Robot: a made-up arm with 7 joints.
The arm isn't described. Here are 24 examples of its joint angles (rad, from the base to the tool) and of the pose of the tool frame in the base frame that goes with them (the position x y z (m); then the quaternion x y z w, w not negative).
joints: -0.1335 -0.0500 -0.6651 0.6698 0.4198 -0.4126 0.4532
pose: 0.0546 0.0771 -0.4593 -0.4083 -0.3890 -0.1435 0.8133
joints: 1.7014 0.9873 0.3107 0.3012 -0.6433 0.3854 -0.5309
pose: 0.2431 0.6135 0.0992 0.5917 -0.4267 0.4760 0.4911
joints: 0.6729 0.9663 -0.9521 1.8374 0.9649 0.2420 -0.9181
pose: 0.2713 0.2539 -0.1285 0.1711 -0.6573 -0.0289 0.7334
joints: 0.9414 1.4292 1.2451 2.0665 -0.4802 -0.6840 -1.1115
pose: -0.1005 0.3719 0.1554 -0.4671 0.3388 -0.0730 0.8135
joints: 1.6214 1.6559 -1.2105 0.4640 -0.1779 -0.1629 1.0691
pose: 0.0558 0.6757 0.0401 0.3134 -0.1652 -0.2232 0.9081
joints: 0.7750 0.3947 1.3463 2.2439 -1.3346 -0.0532 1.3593
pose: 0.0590 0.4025 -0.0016 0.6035 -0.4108 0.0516 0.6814
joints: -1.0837 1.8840 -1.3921 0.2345 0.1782 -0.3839 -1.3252
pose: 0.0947 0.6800 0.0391 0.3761 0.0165 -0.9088 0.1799
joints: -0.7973 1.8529 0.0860 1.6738 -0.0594 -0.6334 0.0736
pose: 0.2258 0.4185 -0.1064 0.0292 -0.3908 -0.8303 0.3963
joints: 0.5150 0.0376 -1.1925 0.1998 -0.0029 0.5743 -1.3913
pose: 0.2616 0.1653 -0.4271 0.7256 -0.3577 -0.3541 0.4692
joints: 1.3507 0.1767 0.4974 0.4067 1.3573 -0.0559 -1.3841
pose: 0.4760 0.3191 -0.0224 -0.1901 -0.0664 0.8218 0.5330
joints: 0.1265 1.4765 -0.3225 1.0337 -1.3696 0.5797 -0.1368
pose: 0.2035 0.5710 -0.0755 0.8151 0.1405 -0.5355 0.1708
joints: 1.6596 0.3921 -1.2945 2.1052 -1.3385 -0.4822 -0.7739
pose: 0.2055 0.0659 0.0739 -0.1321 0.6246 0.2939 0.7113
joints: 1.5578 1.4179 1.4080 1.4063 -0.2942 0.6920 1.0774
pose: -0.1798 0.5281 0.0401 0.3152 -0.8919 0.3123 0.0870
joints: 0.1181 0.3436 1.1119 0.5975 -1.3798 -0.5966 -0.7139
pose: 0.1051 0.4581 -0.3863 0.6473 -0.4366 -0.0947 0.6176
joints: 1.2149 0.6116 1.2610 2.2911 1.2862 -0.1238 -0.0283
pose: 0.0141 0.3928 0.0524 0.0385 0.8464 -0.1123 0.5191
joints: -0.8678 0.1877 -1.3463 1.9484 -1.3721 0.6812 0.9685
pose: -0.1345 0.0137 -0.1780 -0.3225 -0.1259 -0.7710 0.5345
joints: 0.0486 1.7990 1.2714 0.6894 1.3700 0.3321 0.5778
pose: 0.0325 0.5960 0.2434 0.0253 -0.9494 0.0621 0.3068
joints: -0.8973 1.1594 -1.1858 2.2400 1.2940 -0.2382 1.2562
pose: -0.1176 0.2328 -0.1827 -0.8950 -0.0599 0.1250 0.4239
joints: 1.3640 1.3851 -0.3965 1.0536 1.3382 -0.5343 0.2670
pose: 0.1846 0.5534 0.1546 0.1301 -0.9859 0.0346 0.0990
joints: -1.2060 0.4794 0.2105 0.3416 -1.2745 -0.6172 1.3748
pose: -0.3718 0.4308 -0.2247 -0.6515 0.5341 -0.2903 0.4539
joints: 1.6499 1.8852 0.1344 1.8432 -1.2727 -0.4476 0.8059
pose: -0.1097 0.3751 0.2173 0.9524 0.1133 -0.1244 0.2542
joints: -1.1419 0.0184 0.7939 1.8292 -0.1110 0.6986 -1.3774
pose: -0.1196 0.3565 -0.2306 0.8798 0.0906 0.0751 0.4606
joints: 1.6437 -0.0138 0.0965 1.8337 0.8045 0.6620 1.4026
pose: 0.1899 0.2091 0.2413 0.3597 0.6032 0.6996 0.1320
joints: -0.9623 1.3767 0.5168 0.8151 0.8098 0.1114 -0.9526
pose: 0.0857 0.6281 -0.1223 0.7944 -0.2351 0.1208 0.5469
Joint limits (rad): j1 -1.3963..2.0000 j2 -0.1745..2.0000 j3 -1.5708..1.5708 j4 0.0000..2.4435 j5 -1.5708..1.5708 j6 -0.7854..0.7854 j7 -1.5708..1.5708
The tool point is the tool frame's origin. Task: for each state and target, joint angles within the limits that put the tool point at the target. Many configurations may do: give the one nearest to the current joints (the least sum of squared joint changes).
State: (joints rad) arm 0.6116 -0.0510 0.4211 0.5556 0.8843 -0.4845 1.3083
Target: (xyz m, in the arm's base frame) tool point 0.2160 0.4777 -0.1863
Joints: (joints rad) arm 0.3220 0.3915 0.8684 1.2771 0.8843 -0.4845 1.3083
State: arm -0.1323 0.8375 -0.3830 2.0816 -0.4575 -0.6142 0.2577
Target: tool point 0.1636 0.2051 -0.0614
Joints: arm 0.2549 0.6857 -0.3495 2.4417 -0.4575 -0.6142 0.2577
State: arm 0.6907 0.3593 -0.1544 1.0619 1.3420 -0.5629 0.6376
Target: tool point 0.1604 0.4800 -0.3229
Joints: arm -0.0365 0.7420 -0.0020 0.8170 1.3420 -0.5629 0.6376
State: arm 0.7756 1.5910 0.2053 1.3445 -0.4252 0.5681 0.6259
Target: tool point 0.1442 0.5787 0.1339
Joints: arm 0.7149 1.4347 0.2926 1.0559 -0.4252 0.5681 0.6259
